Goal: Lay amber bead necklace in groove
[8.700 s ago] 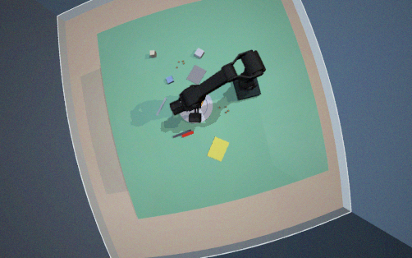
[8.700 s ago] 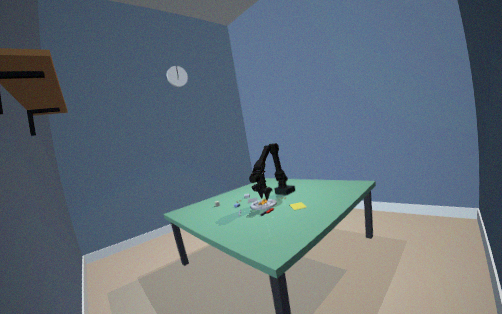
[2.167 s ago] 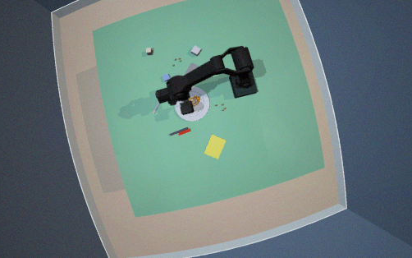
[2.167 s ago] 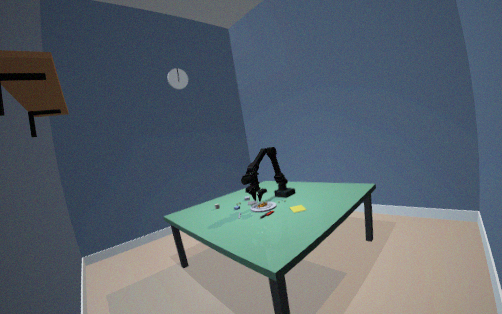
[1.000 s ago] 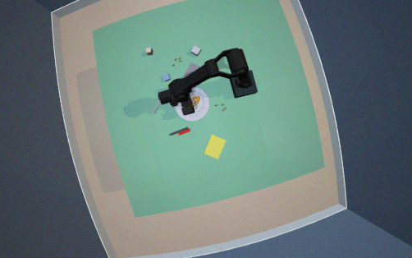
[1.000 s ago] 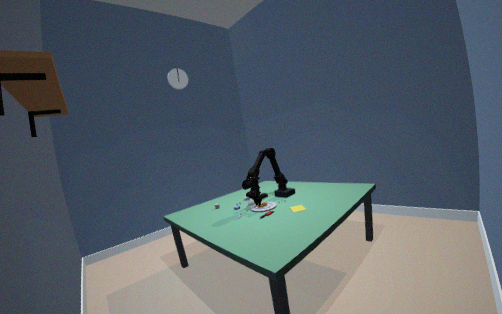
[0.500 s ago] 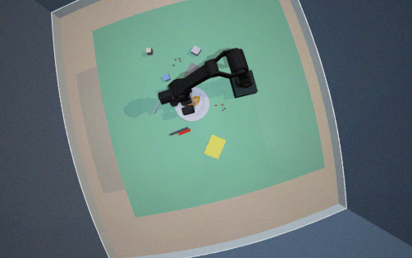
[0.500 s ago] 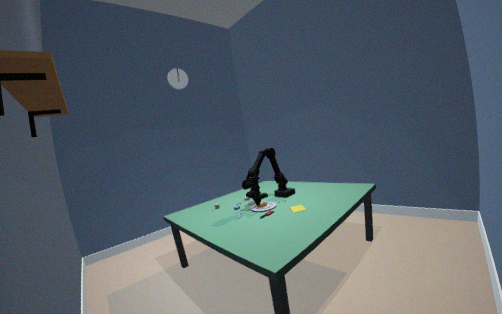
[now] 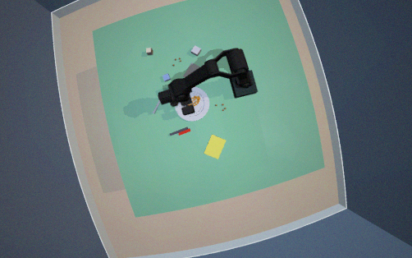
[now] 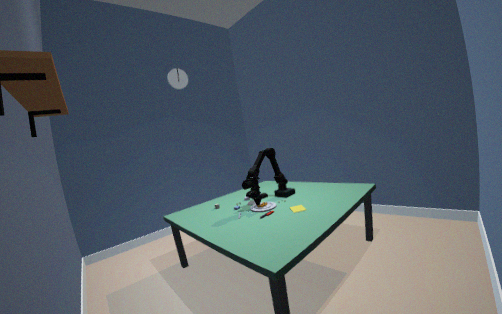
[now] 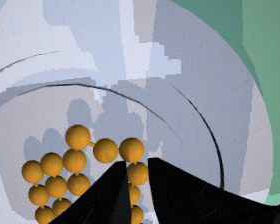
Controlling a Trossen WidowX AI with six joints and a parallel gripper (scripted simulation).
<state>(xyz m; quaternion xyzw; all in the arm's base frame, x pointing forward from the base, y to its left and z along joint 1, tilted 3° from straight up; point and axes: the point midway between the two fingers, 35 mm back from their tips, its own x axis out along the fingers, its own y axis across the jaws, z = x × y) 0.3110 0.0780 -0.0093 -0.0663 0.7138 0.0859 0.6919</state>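
My gripper tip is 30 mm past the round grey bead board, 20 mm to the right of it and 10 mm above it. Also, from my gripper tip: grey rod 170 mm ahead, 20 mm to the left, 20 mm below; blue block 140 mm to the right, 120 mm ahead, 10 mm below; grey plate 160 mm to the right, 40 mm behind, 20 mm below.
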